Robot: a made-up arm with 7 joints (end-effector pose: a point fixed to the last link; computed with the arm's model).
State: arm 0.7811 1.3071 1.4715 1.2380 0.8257 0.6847 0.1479
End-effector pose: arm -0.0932 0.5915 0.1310 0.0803 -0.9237 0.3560 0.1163
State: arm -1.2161 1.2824 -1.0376 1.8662 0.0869 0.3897 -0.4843
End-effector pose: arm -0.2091 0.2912 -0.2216 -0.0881 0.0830 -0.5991 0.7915
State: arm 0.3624 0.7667 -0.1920 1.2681 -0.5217 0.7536 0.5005
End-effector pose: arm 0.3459 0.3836 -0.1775 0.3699 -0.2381 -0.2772 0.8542
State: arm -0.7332 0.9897 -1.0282 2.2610 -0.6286 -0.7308 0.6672
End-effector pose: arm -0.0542 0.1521 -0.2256 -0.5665 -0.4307 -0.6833 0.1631
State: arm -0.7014 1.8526 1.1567 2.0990 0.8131 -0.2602 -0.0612
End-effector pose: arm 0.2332 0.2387 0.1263 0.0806 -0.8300 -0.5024 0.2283
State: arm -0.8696 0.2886 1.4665 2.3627 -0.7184 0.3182 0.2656
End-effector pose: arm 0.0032 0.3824 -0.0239 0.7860 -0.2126 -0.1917 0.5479
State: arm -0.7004 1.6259 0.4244 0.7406 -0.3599 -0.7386 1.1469
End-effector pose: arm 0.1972 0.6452 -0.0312 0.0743 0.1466 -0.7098 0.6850
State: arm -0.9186 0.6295 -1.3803 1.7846 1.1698 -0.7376 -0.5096
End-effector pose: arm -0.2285 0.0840 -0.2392 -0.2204 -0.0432 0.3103 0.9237
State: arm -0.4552 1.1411 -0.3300 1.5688 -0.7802 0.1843 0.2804
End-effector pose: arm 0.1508 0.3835 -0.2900 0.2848 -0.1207 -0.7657 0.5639
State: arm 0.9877 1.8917 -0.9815 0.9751 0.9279 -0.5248 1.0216
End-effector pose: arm 0.1101 0.6396 0.0806 0.2176 -0.5274 -0.4264 0.7019
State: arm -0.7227 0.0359 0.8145 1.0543 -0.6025 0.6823 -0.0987
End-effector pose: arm -0.1400 0.3663 -0.4095 0.3883 0.2621 0.0648 0.8811
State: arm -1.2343 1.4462 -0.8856 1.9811 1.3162 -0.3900 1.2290
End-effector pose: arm -0.1502 0.3084 -0.2234 -0.7676 0.0091 0.0512 0.6388
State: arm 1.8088 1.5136 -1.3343 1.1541 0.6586 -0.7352 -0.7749
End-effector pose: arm 0.2469 0.5428 0.1212 0.4490 -0.8848 0.1007 0.0740
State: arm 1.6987 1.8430 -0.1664 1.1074 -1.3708 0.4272 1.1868
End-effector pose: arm -0.0968 0.5659 0.2348 0.6490 -0.0607 0.2500 0.7160
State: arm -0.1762 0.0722 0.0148 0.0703 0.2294 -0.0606 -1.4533
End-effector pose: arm -0.0763 0.2157 -0.5399 0.6935 0.0904 0.0745 0.7109
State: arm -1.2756 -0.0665 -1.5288 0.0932 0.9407 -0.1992 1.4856
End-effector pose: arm -0.5191 0.1139 -0.1590 -0.7471 0.4546 0.1963 0.4435
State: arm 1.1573 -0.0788 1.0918 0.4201 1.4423 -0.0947 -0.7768
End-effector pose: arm 0.5055 0.2352 -0.1648 -0.4273 0.0139 0.8443 0.3229
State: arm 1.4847 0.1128 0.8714 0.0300 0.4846 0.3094 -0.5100
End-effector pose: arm 0.5411 0.2439 -0.0413 -0.2885 -0.3497 0.5321 0.7151
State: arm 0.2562 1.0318 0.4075 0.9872 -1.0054 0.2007 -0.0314
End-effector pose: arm 0.2410 0.5855 -0.0793 0.7652 -0.2053 -0.2351 0.5630
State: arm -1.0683 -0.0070 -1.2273 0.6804 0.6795 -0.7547 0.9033
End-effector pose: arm -0.3957 0.0079 -0.2847 -0.7366 -0.0721 0.0337 0.6716
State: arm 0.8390 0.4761 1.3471 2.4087 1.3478 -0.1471 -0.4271
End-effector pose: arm 0.0070 0.3658 0.0492 0.1075 0.8626 -0.3084 0.3864
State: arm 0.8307 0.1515 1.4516 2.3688 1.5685 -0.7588 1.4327
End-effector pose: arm 0.0452 0.3771 -0.0100 -0.3854 0.7156 0.2212 0.5389
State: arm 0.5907 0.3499 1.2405 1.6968 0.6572 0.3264 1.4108
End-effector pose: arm 0.1469 0.5013 -0.0585 -0.0966 -0.9540 -0.1740 0.2241
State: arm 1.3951 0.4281 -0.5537 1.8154 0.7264 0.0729 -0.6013
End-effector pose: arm 0.2787 0.1307 0.1835 -0.1320 -0.9678 0.0048 0.2145
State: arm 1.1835 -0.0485 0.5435 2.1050 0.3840 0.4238 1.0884
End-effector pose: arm 0.2008 0.2934 0.1393 -0.1633 -0.9335 -0.3190 0.0110
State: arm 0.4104 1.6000 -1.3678 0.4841 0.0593 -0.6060 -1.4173
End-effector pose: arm 0.0685 0.6945 -0.0920 0.7582 -0.4215 -0.4057 0.2879
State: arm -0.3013 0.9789 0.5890 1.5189 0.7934 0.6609 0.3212
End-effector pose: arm 0.2115 0.4973 -0.0973 0.0443 -0.4981 0.0414 0.8650
